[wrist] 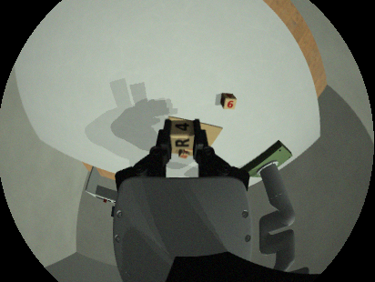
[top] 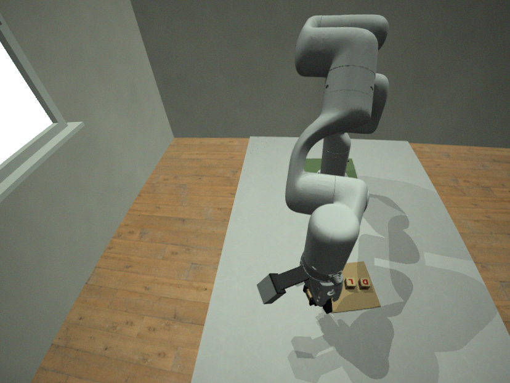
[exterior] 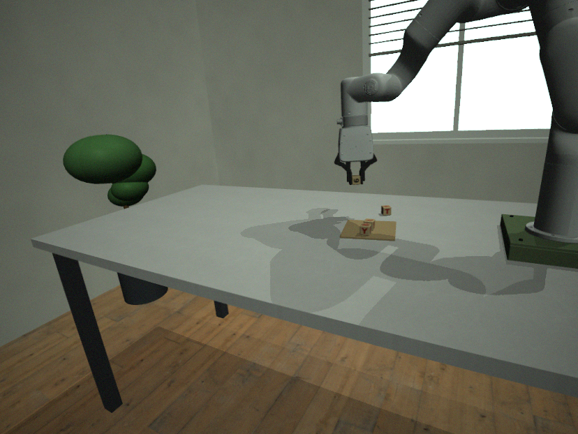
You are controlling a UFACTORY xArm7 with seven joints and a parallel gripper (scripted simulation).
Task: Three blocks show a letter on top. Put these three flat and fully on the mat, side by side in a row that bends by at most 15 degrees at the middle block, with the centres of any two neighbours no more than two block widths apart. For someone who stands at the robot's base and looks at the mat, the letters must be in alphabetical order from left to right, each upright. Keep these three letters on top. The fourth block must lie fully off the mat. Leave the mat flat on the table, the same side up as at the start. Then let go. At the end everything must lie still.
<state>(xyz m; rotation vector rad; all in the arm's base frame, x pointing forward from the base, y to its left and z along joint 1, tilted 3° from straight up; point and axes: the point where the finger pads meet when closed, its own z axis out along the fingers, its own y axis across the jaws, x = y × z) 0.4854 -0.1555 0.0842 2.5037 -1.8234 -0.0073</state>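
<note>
Right now the tan mat is 130 mm to the left of my hand, 120 mm below it and 60 mm behind it.
</note>
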